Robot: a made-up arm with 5 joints. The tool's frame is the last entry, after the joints. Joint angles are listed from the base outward. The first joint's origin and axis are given. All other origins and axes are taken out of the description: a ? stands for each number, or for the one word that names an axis. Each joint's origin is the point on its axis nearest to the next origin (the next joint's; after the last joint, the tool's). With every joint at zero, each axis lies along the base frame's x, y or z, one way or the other. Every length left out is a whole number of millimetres.
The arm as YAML. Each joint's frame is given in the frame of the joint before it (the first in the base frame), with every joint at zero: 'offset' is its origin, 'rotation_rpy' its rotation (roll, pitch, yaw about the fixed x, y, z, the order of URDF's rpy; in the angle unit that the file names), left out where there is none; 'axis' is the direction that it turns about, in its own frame. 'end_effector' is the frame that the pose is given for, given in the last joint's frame.
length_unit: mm
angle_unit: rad
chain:
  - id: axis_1
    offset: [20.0, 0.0, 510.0]
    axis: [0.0, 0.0, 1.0]
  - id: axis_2
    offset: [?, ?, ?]
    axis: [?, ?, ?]
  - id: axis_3
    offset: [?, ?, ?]
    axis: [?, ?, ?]
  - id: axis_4
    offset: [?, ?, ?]
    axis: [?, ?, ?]
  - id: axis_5
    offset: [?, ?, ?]
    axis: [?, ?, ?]
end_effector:
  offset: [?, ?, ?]
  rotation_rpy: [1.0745, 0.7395, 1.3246]
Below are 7 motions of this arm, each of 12 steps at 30 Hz.
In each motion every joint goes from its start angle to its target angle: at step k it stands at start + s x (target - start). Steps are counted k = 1, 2, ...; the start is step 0. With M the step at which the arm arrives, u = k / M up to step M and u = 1 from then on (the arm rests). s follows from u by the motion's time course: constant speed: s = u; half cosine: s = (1 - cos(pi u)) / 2; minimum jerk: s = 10 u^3 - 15 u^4 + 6 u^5.
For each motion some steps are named. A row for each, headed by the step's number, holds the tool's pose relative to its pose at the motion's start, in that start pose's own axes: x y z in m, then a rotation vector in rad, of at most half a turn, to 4 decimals.
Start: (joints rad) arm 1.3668 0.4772 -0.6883 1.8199 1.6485
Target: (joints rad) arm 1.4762 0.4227 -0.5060 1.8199 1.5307
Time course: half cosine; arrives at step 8
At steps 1, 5, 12:
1: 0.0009 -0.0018 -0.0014 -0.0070 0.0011 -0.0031
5: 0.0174 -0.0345 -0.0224 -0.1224 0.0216 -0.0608
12: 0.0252 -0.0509 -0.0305 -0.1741 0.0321 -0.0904

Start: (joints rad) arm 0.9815 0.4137 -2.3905 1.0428 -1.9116
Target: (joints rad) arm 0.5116 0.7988 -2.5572 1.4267 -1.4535
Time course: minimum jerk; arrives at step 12
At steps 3, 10, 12:
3: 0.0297 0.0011 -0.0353 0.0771 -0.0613 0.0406
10: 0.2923 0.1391 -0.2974 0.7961 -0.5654 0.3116
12: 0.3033 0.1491 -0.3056 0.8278 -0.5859 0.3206

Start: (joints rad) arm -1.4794 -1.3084 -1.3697 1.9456 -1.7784
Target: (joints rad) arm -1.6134 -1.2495 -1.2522 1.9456 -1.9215
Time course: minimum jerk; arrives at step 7
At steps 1, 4, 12:
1: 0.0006 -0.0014 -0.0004 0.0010 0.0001 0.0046
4: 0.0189 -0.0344 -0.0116 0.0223 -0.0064 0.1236
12: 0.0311 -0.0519 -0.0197 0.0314 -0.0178 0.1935

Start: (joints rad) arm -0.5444 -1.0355 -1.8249 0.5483 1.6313
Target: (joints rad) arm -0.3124 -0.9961 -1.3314 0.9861 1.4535
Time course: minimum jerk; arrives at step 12
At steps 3, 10, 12:
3: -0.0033 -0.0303 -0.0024 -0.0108 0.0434 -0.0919
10: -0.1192 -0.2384 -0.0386 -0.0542 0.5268 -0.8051
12: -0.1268 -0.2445 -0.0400 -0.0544 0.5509 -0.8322

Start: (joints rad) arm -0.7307 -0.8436 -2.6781 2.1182 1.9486
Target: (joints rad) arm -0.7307 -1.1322 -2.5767 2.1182 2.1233
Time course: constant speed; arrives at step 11
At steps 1, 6, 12:
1: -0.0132 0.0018 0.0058 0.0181 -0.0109 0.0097
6: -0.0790 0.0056 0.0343 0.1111 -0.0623 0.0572
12: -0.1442 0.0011 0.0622 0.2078 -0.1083 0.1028

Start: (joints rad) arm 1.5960 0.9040 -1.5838 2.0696 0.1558
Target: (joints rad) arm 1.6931 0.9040 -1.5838 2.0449 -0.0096
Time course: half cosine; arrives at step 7
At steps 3, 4, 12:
3: 0.0114 0.0123 0.0027 -0.0645 0.0479 -0.0095
4: 0.0182 0.0192 0.0040 -0.1009 0.0762 -0.0151
12: 0.0305 0.0312 0.0060 -0.1634 0.1273 -0.0253

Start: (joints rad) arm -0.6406 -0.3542 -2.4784 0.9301 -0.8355
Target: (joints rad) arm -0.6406 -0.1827 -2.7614 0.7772 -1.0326
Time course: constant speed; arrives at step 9
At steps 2, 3, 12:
2: -0.0023 -0.0051 0.0055 -0.0651 0.0160 -0.0297
3: -0.0034 -0.0071 0.0080 -0.0972 0.0247 -0.0451
12: -0.0091 -0.0118 0.0204 -0.2832 0.0861 -0.1446

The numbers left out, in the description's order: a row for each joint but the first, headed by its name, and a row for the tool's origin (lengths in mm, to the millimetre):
axis_2: xyz -10.0 30.0 0.0, axis 0.0 1.0 0.0
axis_3: xyz 80.0 0.0 390.0, axis 0.0 1.0 0.0
axis_4: xyz 20.0 0.0 -240.0, axis 0.0 1.0 0.0
axis_5: xyz 130.0 0.0 -130.0, axis 0.0 0.0 -1.0
tool: xyz 20.0 -30.0 0.0

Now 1 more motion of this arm.
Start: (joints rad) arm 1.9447 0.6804 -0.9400 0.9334 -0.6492
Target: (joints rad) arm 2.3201 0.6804 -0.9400 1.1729 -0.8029
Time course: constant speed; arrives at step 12
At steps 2, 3, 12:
2: 0.0254 0.0091 0.0100 -0.0108 0.0889 0.0248
3: 0.0382 0.0136 0.0142 -0.0154 0.1333 0.0370
12: 0.1528 0.0548 0.0287 -0.0326 0.5304 0.1403

